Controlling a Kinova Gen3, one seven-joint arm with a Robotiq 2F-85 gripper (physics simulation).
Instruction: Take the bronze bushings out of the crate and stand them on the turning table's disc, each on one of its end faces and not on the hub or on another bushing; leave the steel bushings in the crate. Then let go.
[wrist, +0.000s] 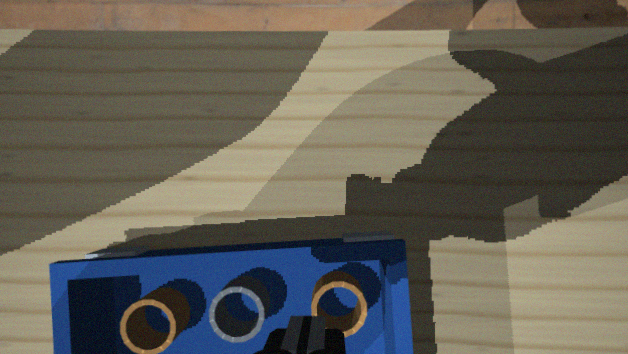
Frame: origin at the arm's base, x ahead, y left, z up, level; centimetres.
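Where they show: gripper, fingertip midpoint: (308, 340).
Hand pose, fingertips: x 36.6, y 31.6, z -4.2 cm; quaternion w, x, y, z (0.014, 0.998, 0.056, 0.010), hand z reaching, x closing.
Things, the pixels of their top centre, and the offset from my fingertips. "*": a spot on its surface instead. Level surfaces: height alone.
- blue crate, surface spot: (245, 270) * dx -4.4, dy +0.0, dz -10.0 cm
- steel bushing, surface spot: (237, 314) * dx -4.6, dy -2.9, dz -10.0 cm
- light wooden table, surface height: dz -10.5 cm
In the wrist view a blue crate (245, 270) lies at the bottom of the picture. In it stand two bronze bushings, one at the left (147, 325) and one at the right (338, 307), with a steel bushing (237, 314) between them. All three stand on end, with their open tops toward me. My gripper (307, 331) shows only as dark shut fingertips at the bottom edge. It hangs above the crate between the steel bushing and the right bronze bushing and holds nothing. The turning table's disc is out of view.
The crate rests on a light wooden table (549, 286) crossed by broad dark shadows of the arm. The table's far edge (219, 29) runs along the top, with a reddish floor (175, 15) beyond it.
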